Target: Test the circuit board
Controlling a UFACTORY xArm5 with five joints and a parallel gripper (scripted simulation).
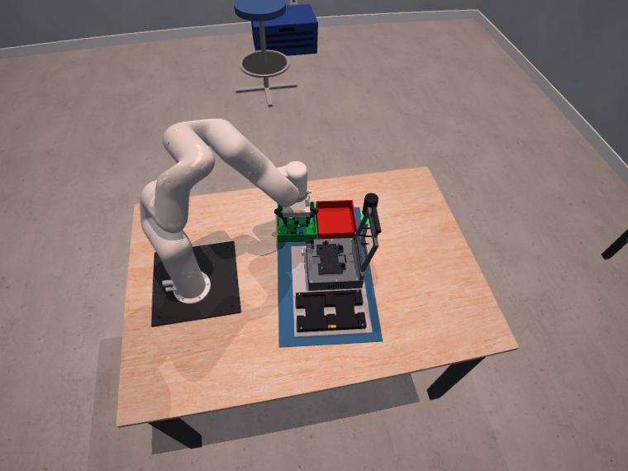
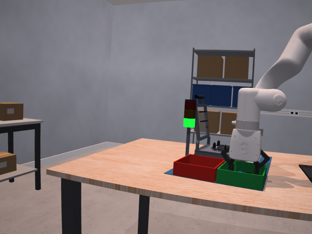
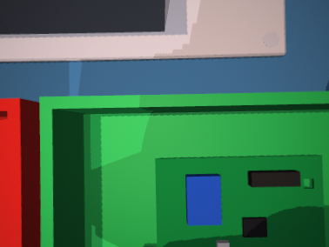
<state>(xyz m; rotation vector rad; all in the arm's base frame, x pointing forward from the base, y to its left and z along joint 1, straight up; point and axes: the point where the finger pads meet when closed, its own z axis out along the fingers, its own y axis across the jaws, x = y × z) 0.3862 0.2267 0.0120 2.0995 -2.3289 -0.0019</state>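
Right now my hand is 1 cm above the green bin. Also, from my hand: red bin (15 cm ahead, 1 cm to the right, 1 cm below); lid (20 cm ahead, 22 cm to the right, 16 cm above); green circuit board (1 cm below).
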